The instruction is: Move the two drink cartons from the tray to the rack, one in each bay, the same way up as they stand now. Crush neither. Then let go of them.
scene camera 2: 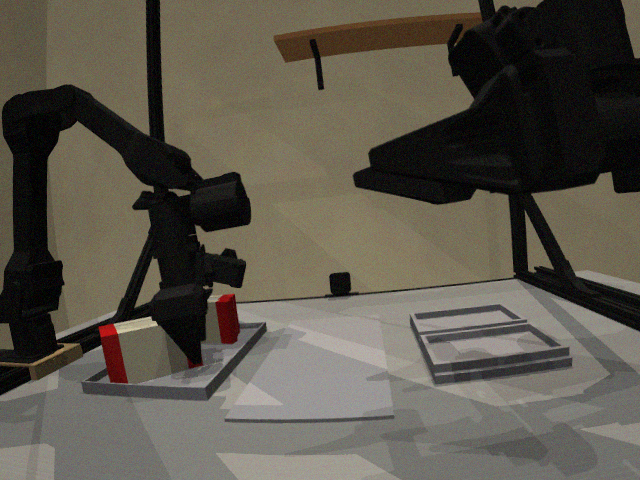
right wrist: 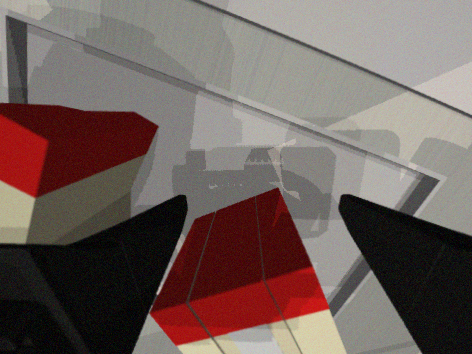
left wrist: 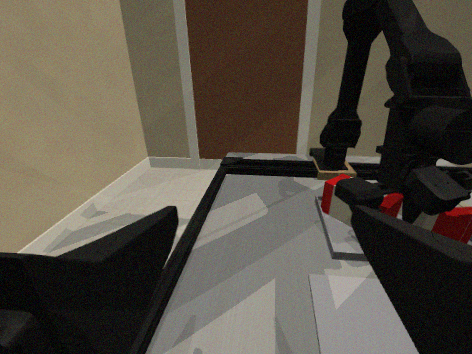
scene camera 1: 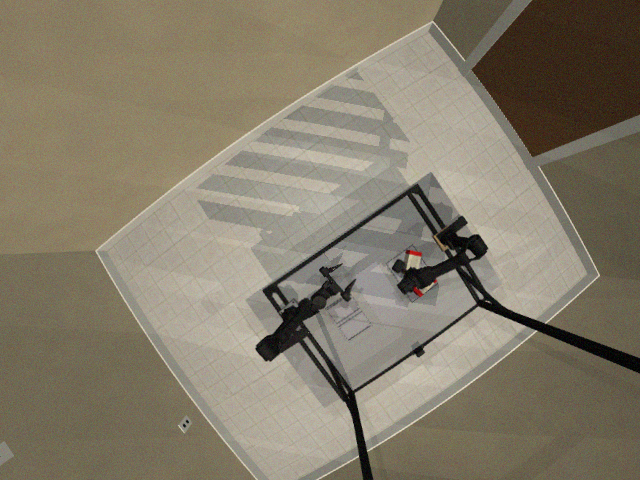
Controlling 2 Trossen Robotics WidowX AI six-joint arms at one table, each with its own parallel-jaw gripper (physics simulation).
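Where they show: left gripper, fingertip midpoint: [scene camera 2: 360,172] [left wrist: 264,214] [scene camera 1: 349,271]; right gripper, fingertip midpoint: [scene camera 2: 200,351] [right wrist: 262,201] [scene camera 1: 404,273]; left arm's base, origin of the base link: [scene camera 1: 292,313]; right arm's base, origin of the base link: [scene camera 2: 36,352] [left wrist: 333,165] [scene camera 1: 445,238].
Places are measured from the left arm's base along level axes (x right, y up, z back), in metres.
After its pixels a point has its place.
The near carton [scene camera 1: 413,260] {x 0.197, y 0.029, z -0.640 m} [scene camera 2: 142,353] {x 0.174, y -0.001, z -0.626 m} [left wrist: 341,207] {x 0.173, y -0.007, z -0.627 m} [right wrist: 245,260] {x 0.238, y 0.018, z -0.580 m}, cream with red ends, lies lengthwise in the tray [scene camera 2: 149,391] {x 0.138, y -0.035, z -0.605 m} [left wrist: 350,256] {x 0.156, y -0.035, z -0.530 m} [right wrist: 419,194] {x 0.134, y -0.033, z -0.547 m}. The far carton [scene camera 1: 419,291] {x 0.339, y 0.030, z -0.562 m} [scene camera 2: 227,318] {x 0.303, y 0.004, z -0.547 m} [left wrist: 454,223] {x 0.316, y 0.018, z -0.540 m} [right wrist: 75,150] {x 0.303, y 0.020, z -0.550 m} lies beside it. My right gripper [scene camera 2: 194,359] {x 0.230, y -0.021, z -0.571 m} [right wrist: 262,201] {x 0.230, y -0.021, z -0.571 m} is open, low over the tray, its fingers on both sides of the near carton's red end with gaps. Scene camera 1 hides its fingertips. The two-bay rack [scene camera 1: 359,332] {x 0.315, y -0.033, z -0.189 m} [scene camera 2: 501,358] {x 0.117, y -0.026, z -0.213 m} holds no carton. My left gripper [scene camera 1: 347,273] {x 0.001, y 0.165, z -0.361 m} [scene camera 2: 363,166] {x 0.001, y 0.165, z -0.361 m} [left wrist: 264,214] {x 0.001, y 0.165, z -0.361 m} is open and empty, high above the table.
A flat pale sheet [scene camera 2: 320,382] [left wrist: 355,315] lies between tray and rack. A black frame [scene camera 1: 343,238] {x -0.117, y -0.024, z -0.449 m} edges the table. A small black box [scene camera 2: 339,283] {x 0.598, y -0.012, z -0.362 m} stands at its far edge in scene camera 2, with a wall shelf [scene camera 2: 382,38] above.
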